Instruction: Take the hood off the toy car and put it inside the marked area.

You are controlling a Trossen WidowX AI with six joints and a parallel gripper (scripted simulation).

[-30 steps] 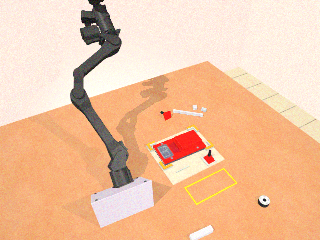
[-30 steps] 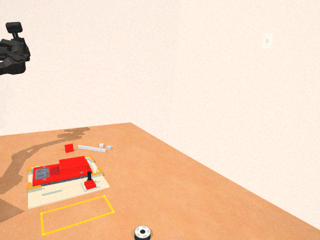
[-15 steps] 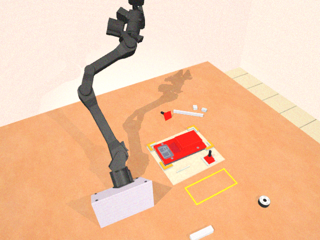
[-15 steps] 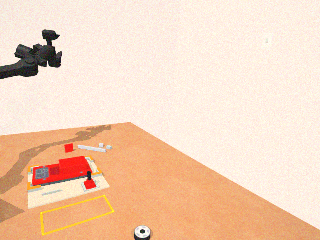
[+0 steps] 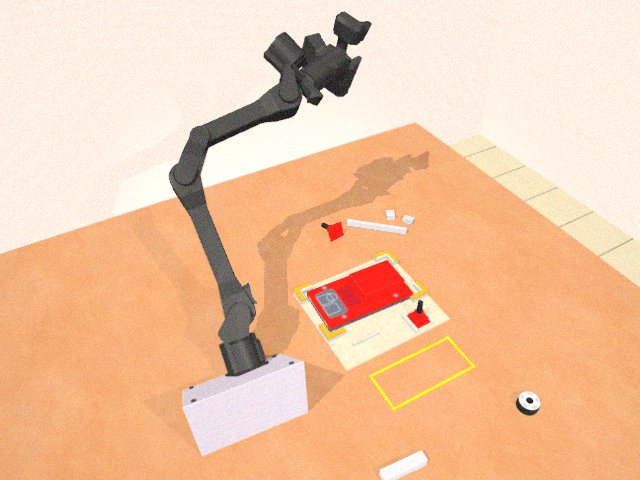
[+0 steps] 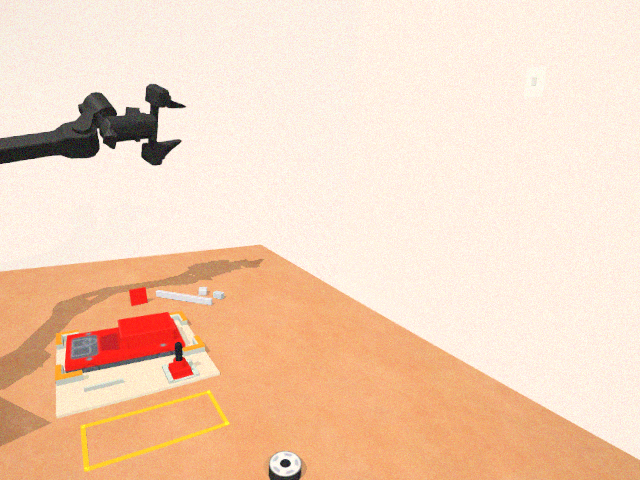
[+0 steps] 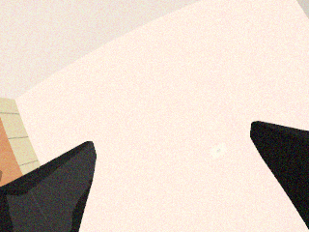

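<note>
Right now my gripper tip is 19 cm past the red hood, 30 cm to the left of it and 38 cm above it. The rest, counted from my gripper tip: white wheel: 15 cm behind, 67 cm to the right, 41 cm below; then pale baseplate: 22 cm behind, 31 cm to the right, 41 cm below; then white bar: 5 cm behind, 13 cm to the right, 42 cm below.
</note>
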